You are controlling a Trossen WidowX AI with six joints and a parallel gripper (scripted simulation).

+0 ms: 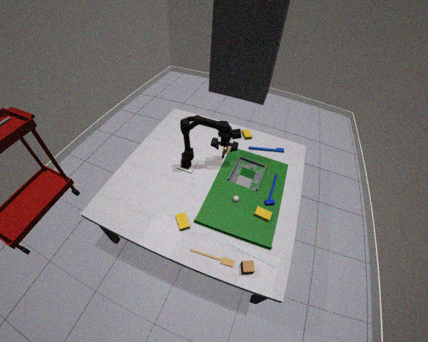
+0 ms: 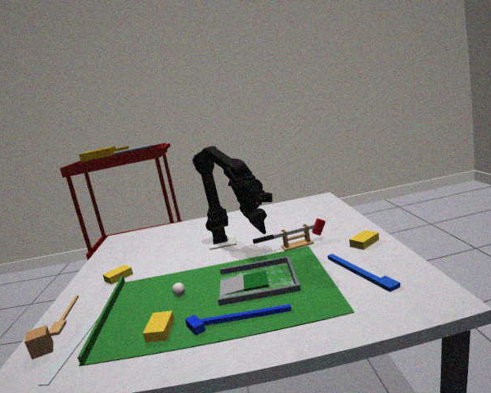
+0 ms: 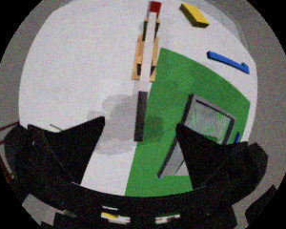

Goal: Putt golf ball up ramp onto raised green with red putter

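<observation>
Right now the red putter is 10 mm behind my gripper tip, 110 mm to the left of it and 40 mm below it. Round my gripper tip: green mat 240 mm ahead, 210 mm to the right, 100 mm below; white golf ball 190 mm ahead, 330 mm to the right, 80 mm below; blue putter 410 mm ahead, 160 mm to the right, 80 mm below.
</observation>
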